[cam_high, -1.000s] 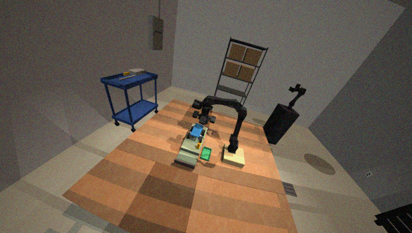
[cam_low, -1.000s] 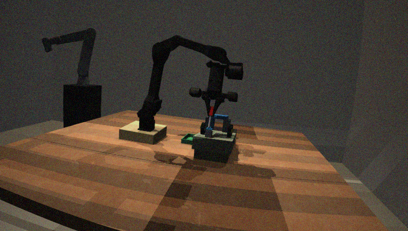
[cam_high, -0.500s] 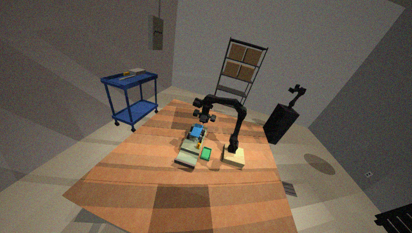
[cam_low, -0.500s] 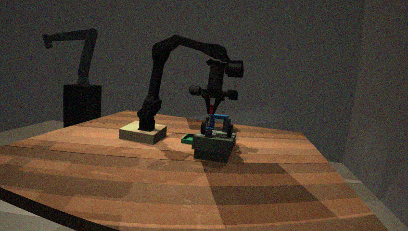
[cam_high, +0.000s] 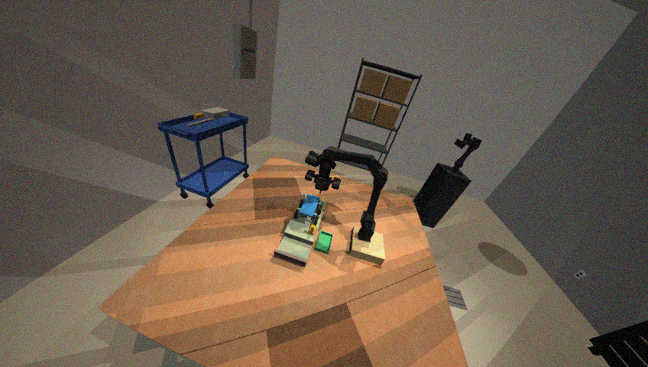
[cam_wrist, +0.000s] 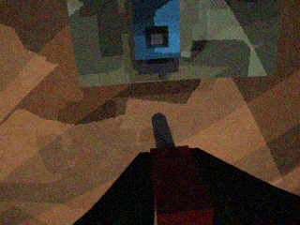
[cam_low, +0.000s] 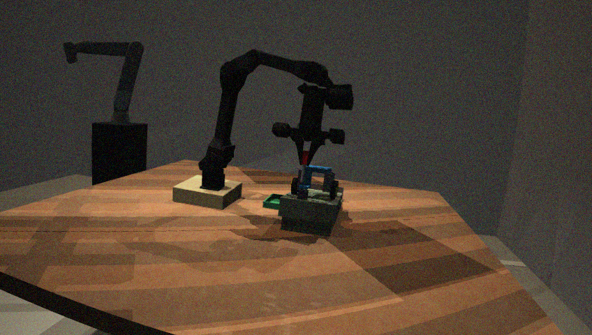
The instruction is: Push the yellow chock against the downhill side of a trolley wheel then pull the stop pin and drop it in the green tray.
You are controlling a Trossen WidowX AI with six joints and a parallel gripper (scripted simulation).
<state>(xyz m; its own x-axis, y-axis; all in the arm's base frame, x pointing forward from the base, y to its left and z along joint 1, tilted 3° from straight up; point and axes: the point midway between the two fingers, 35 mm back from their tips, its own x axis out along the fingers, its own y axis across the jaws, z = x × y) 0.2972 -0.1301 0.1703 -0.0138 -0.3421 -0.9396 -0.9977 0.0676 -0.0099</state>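
Right now my gripper tip is 22 cm to the right of the green tray, 18 cm above it and 9 cm past it. Round my gripper tip: ramp: 13 cm below, 12 cm to the left, 3 cm ahead; red-headed stop pin: right at my gripper tip; blue trolley: 12 cm to the left, 7 cm below, 3 cm ahead.
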